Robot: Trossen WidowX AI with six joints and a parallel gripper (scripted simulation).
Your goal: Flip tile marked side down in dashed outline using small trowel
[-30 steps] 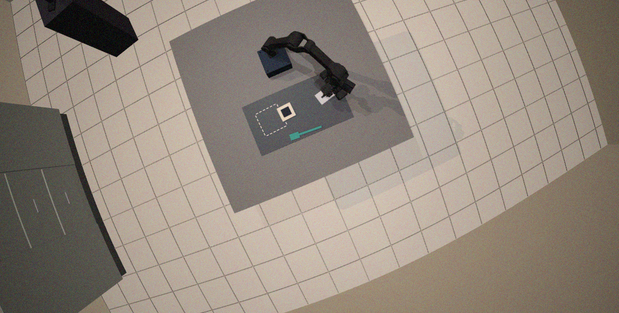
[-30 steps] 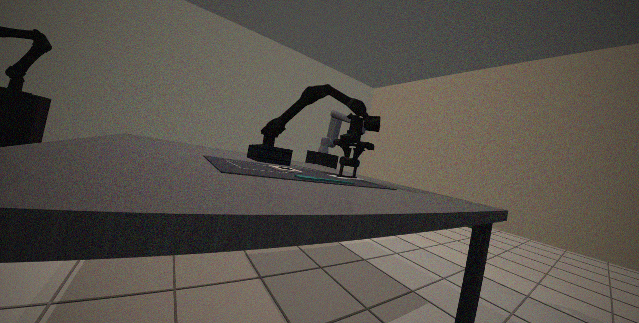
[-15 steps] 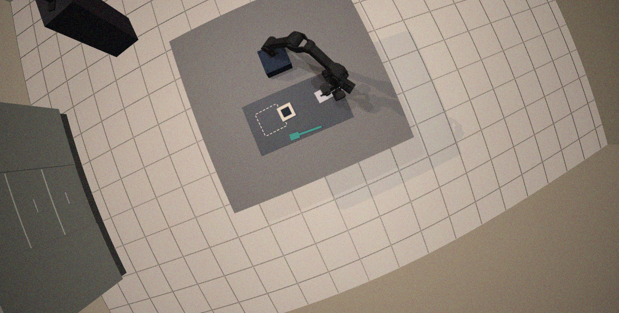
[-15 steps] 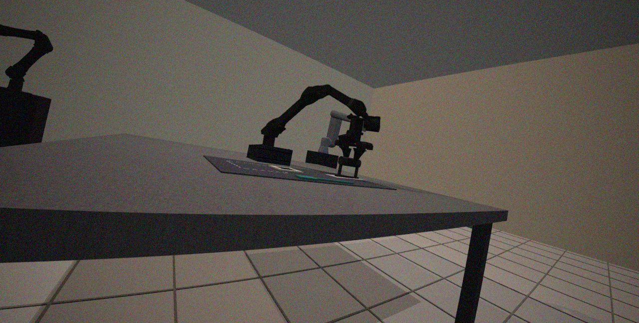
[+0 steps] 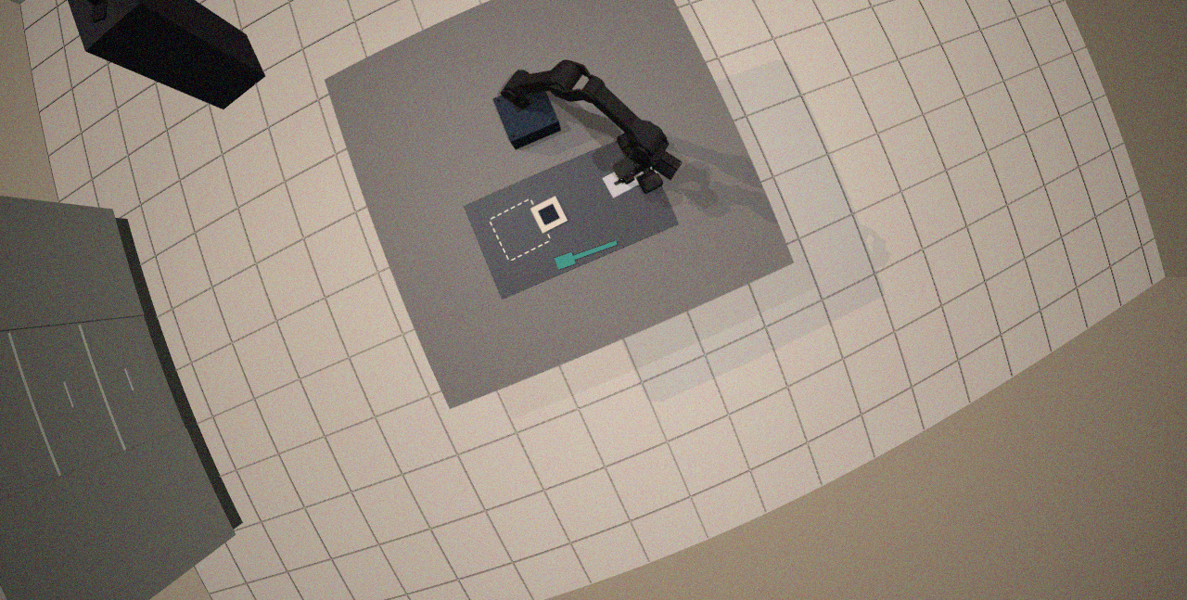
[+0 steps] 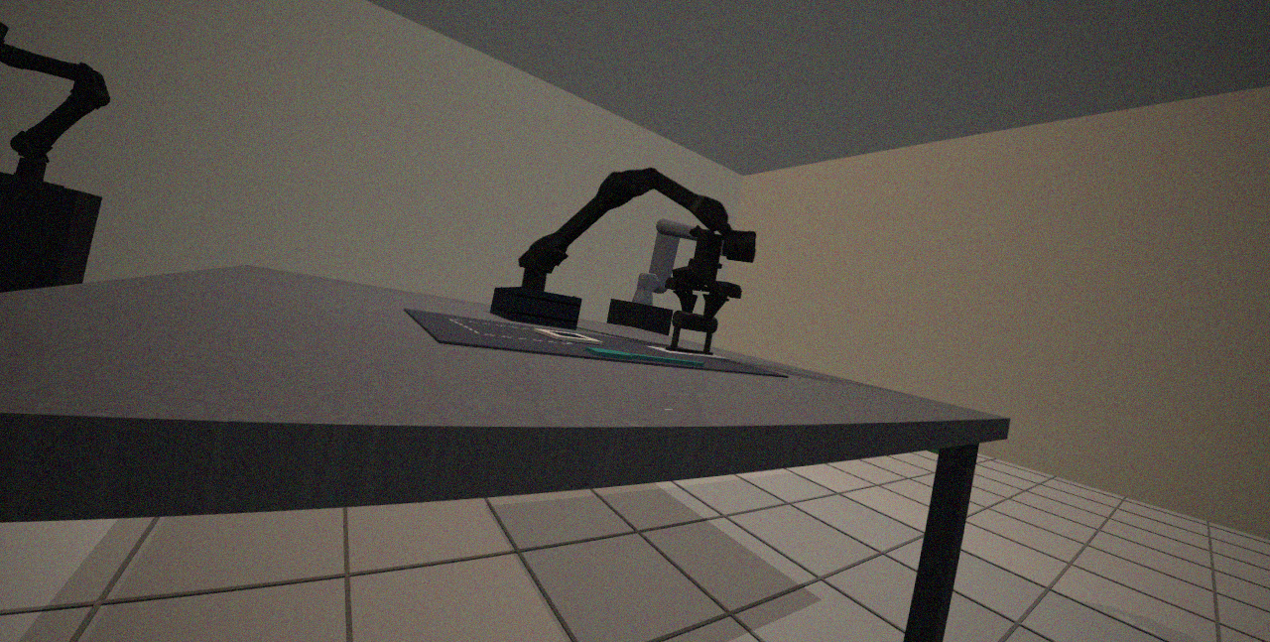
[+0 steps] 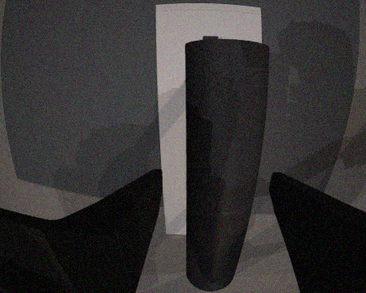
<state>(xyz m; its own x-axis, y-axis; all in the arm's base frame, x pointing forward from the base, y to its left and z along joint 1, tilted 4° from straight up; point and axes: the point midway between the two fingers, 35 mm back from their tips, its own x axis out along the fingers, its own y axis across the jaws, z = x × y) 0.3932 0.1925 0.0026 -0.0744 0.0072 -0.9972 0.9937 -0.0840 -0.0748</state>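
The dark-handled trowel lies 20 mm to the right of my gripper tip and 30 mm below it. Also, from my gripper tip: teal trowel 140 mm ahead, 300 mm to the right, 60 mm below; tile 30 mm behind, 310 mm to the right, 60 mm below; dark mat 250 mm to the right, 80 mm below.
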